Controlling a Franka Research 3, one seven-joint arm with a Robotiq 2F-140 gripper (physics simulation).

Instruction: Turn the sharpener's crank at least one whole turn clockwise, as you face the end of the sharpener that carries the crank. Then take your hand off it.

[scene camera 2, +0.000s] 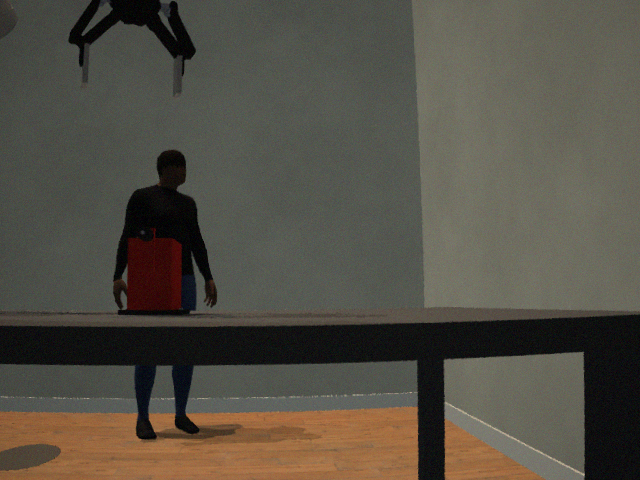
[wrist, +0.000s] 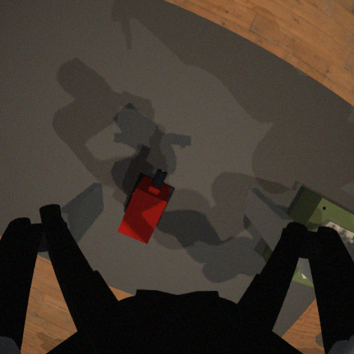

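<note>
The sharpener [scene camera 2: 154,273] [wrist: 143,215] is a red box standing upright on the table. In the scene view a dark round knob [scene camera 2: 146,234] shows at its top. In the wrist view a dark crank handle [wrist: 160,177] sticks out at the sharpener's upper end. My gripper [scene camera 2: 130,90] [wrist: 175,199] is open and empty, with its fingers pointing down. It hangs high above the sharpener and touches nothing. In the wrist view the sharpener lies between the two fingers, a little nearer the left one. The crank's arm is too small to make out clearly.
The grey table [scene camera 2: 310,317] [wrist: 215,120] has a curved edge. A green base plate [wrist: 324,206] stands at the right in the wrist view, partly behind the right finger. A person [scene camera 2: 164,217] stands on the floor behind the table. Shadows fall across the table top.
</note>
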